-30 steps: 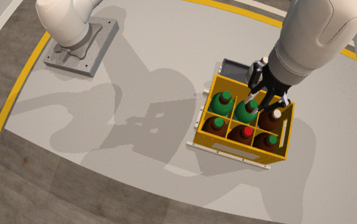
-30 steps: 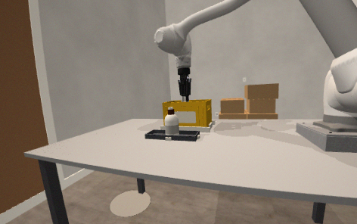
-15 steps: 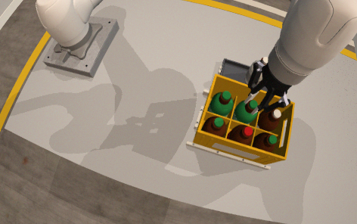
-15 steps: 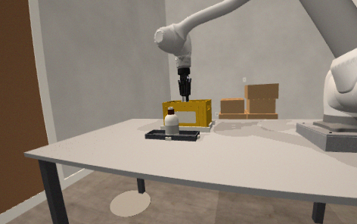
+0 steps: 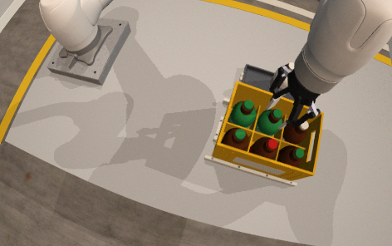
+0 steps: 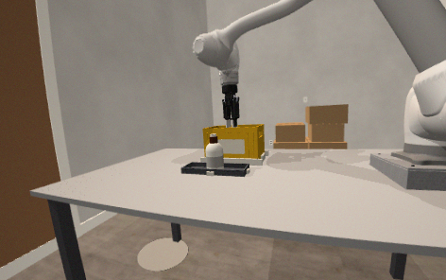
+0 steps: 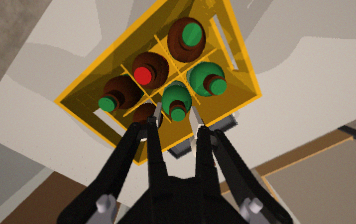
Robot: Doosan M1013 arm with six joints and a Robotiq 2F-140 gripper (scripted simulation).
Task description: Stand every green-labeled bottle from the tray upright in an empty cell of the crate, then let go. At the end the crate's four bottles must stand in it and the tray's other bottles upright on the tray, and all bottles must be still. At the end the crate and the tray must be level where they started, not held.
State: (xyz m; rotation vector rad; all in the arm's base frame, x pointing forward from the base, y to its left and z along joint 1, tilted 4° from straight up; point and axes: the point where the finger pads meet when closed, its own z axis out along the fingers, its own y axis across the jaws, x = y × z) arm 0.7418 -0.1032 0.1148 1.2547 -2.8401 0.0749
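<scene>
Now: the yellow crate 9 cm below my hand and 4 cm to the right of it. From my hand the other things lie so: red-capped bottle (9 cm below, 8 cm to the right); then brown bottle (9 cm below, 8 cm ahead); then white-labeled bottle (18 cm to the left, 9 cm below, 2 cm ahead).
</scene>
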